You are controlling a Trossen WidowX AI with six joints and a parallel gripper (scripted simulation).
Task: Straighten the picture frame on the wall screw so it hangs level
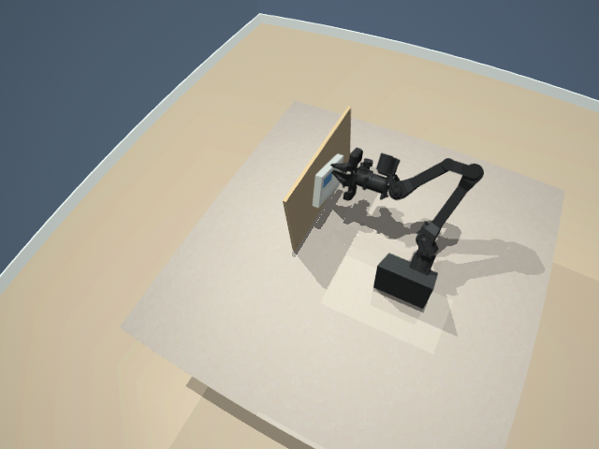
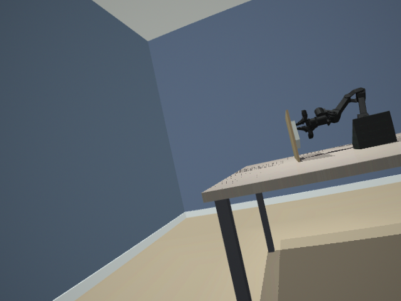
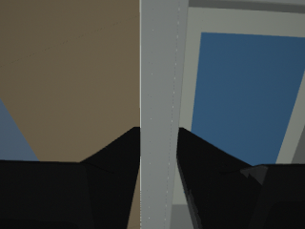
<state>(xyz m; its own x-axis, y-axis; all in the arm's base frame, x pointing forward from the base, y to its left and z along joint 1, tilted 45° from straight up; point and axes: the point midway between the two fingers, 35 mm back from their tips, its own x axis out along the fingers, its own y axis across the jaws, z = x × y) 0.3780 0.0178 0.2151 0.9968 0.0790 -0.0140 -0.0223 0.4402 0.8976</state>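
Right now the picture frame is 1 cm ahead of my gripper tip, 2 cm to the left of it and 5 cm below it. The rest, counted from my gripper tip: board 2 cm ahead, 2 cm to the left, 6 cm below.
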